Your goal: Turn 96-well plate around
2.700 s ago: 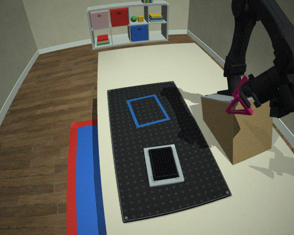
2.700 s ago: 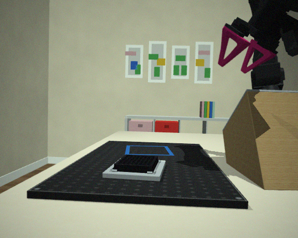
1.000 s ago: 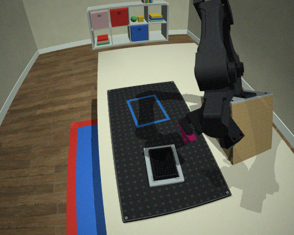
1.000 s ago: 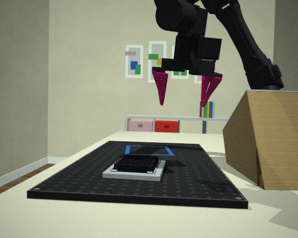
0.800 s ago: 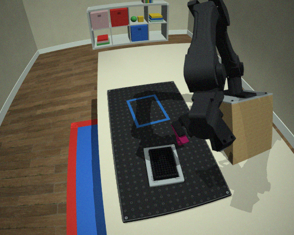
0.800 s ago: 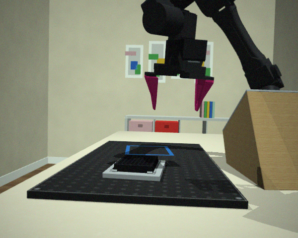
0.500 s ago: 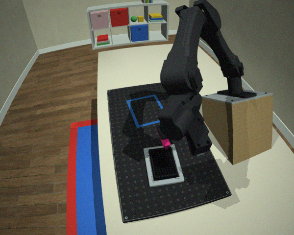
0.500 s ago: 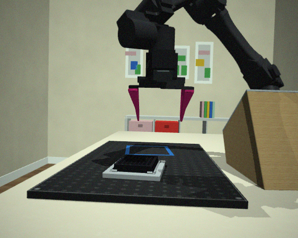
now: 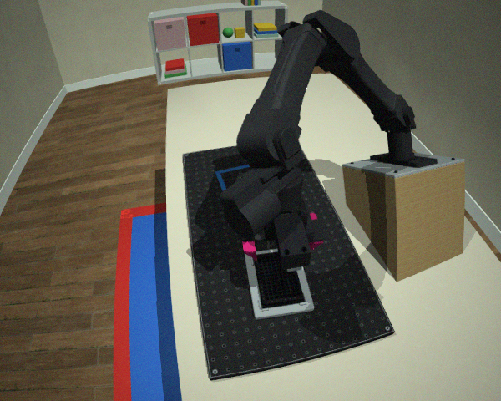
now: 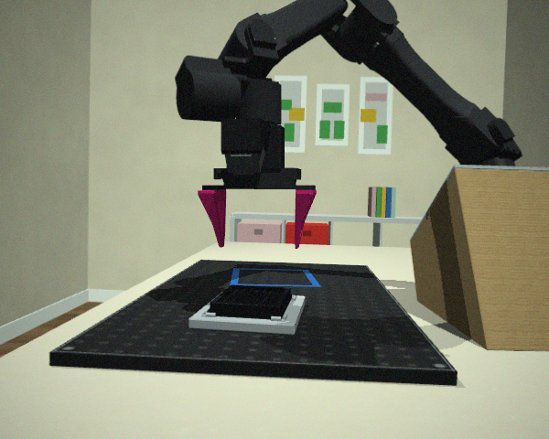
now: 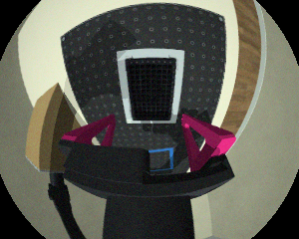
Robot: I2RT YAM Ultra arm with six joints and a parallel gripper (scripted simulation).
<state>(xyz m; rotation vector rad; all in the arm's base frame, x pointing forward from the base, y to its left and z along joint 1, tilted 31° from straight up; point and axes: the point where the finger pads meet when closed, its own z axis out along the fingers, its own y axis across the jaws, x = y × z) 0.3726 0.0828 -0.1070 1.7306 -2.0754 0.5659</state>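
Right now my hand is 70 mm above the black 96-well plate, 10 mm to the right of it and 10 mm short of it. The rest, counted from my hand: grey plate nest N1: 90 mm below, 10 mm to the left.
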